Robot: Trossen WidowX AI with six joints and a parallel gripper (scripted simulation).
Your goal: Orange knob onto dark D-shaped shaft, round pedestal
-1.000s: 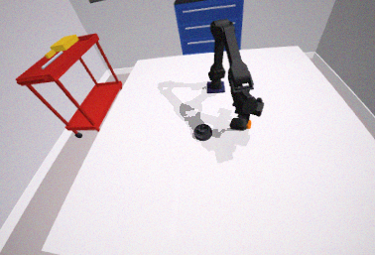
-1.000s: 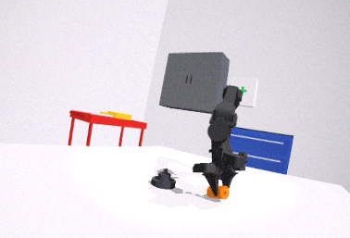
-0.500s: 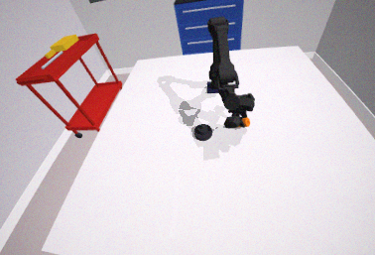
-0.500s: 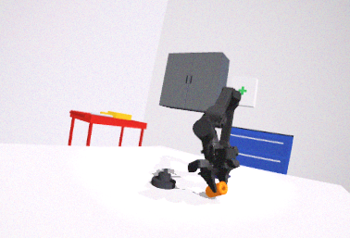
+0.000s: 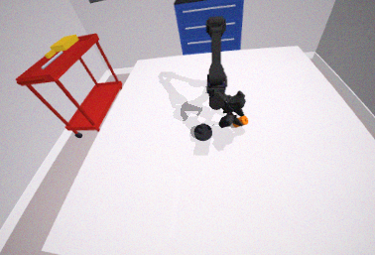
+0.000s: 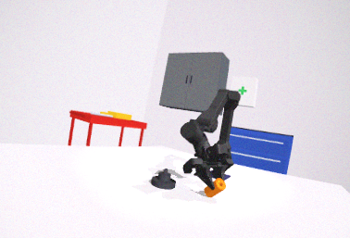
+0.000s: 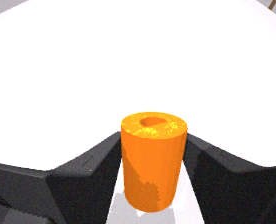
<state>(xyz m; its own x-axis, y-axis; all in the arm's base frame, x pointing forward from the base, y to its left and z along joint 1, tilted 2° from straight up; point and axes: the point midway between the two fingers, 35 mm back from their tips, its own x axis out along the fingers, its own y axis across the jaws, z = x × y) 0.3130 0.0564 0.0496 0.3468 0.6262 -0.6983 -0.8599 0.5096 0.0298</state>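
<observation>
Right now the orange knob is 1 cm behind my gripper tip and 1 cm to the right of it. The rest, counted from my gripper tip: round dark pedestal (1 cm ahead, 19 cm to the right, 1 cm below).
</observation>
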